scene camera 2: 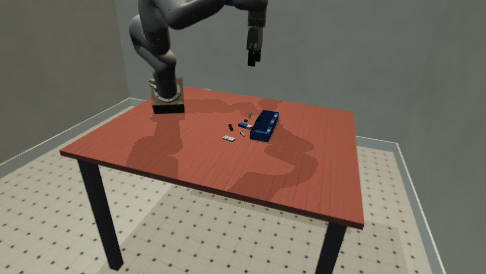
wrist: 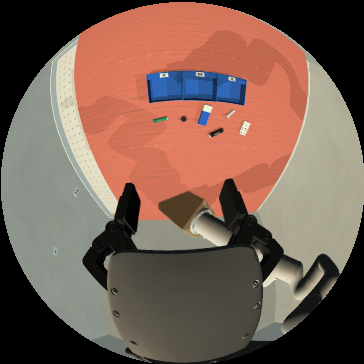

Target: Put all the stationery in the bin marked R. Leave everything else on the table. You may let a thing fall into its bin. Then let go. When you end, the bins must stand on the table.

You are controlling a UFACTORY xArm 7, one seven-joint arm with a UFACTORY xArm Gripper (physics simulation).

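Places are measured from the arm's base along level axes (x right, y up, z back), in centimetres.
Pixels of known places: gripper, fingertip midpoint: (scene camera 2: pixel 254 63) (wrist: pixel 179 189); arm's base at its link origin: (scene camera 2: pixel 167 91) (wrist: pixel 200 220).
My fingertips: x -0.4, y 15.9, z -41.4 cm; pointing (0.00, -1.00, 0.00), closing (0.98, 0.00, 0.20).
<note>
Ahead of a thing's pixels: the offset from my fingertips to its top centre. "*": to the spot under its first point. Level surfaces: height alone.
A blue three-part bin row @[* dz -5.6, dx +19.8, dy -25.7 cm] (scene camera 2: pixel 260 135) (wrist: pixel 182 87) stands on the table; its label letters are too small to read. Beside it lie a blue eraser with a white end @[dz +2.1, dx +7.7, dy -27.1 cm] (scene camera 2: pixel 244 125) (wrist: pixel 204 115), a green stick-like thing @[dz +0.8, dx -4.9, dy -27.3 cm] (scene camera 2: pixel 250 115) (wrist: pixel 160 119), a small dark round thing @[dz +2.3, dx +1.5, dy -27.5 cm] (scene camera 2: pixel 245 120) (wrist: pixel 183 119), a small grey screw-like thing @[dz +2.5, dx +15.8, dy -27.0 cm] (scene camera 2: pixel 242 133) (wrist: pixel 230 114), a black cylinder @[dz +8.6, dx +10.5, dy -26.9 cm] (scene camera 2: pixel 230 127) (wrist: pixel 216 132) and a white dotted block @[dz +7.9, dx +20.8, dy -27.7 cm] (scene camera 2: pixel 229 138) (wrist: pixel 244 128). My gripper (scene camera 2: pixel 254 64) (wrist: pixel 179 189) is open and empty, high above the table.
The wooden table top @[dy -28.4 cm] (scene camera 2: pixel 210 165) (wrist: pixel 150 160) carries the bins and small things. The robot's base block (scene camera 2: pixel 168 107) (wrist: pixel 182 210) stands at the table's far left corner in the scene view. Shadows of the arm fall across the table.
</note>
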